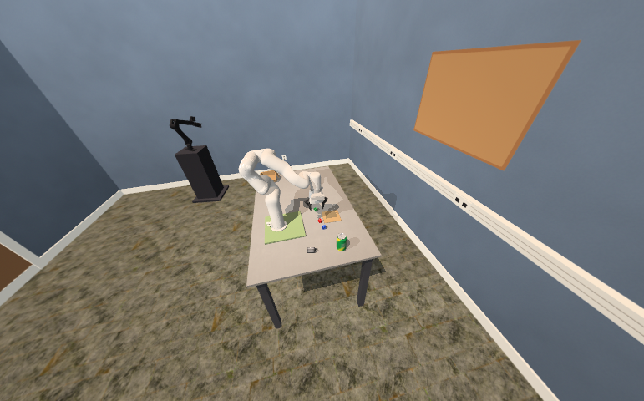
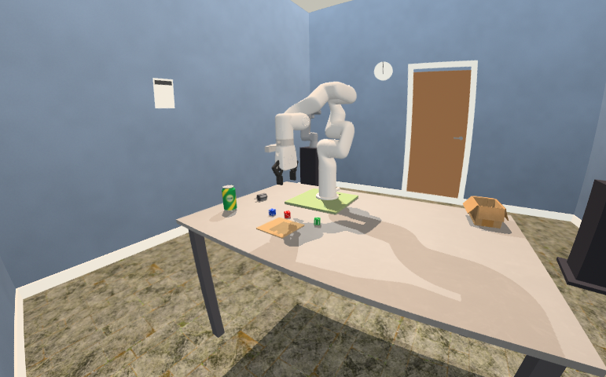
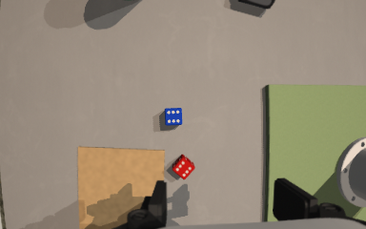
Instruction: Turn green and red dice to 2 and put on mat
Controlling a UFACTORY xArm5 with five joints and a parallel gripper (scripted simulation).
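Right now my hand is 20 mm short of the red die, 20 mm to the right of it and 150 mm above it. Also, from my hand: blue die 50 mm ahead, 60 mm to the right, 150 mm below; then green die 10 mm behind, 170 mm to the left, 150 mm below; then mat 120 mm ahead, 80 mm to the left, 160 mm below.
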